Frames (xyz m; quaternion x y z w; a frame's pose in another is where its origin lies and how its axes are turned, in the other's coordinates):
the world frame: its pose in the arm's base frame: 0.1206 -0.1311 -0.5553 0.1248 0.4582 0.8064 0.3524
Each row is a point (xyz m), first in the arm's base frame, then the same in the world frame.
Working: the arm's base frame: its pose in the world frame: 0.1088 0.4705 0.3270 -0.1248 -0.4582 -0.8064 0.3524

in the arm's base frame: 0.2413 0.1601 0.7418
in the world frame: -0.0460 0.9212 0.9649
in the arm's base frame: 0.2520 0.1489 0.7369
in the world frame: -0.0607 0.9161 0.9605
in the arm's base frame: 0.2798 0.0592 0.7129
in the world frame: -0.1391 0.9133 0.9035
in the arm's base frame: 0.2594 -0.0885 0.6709
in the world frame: -0.2201 0.9369 0.7736
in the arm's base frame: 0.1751 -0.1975 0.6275
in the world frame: -0.2285 0.9754 0.6346
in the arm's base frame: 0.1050 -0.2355 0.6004
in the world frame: -0.2006 0.9974 0.5583
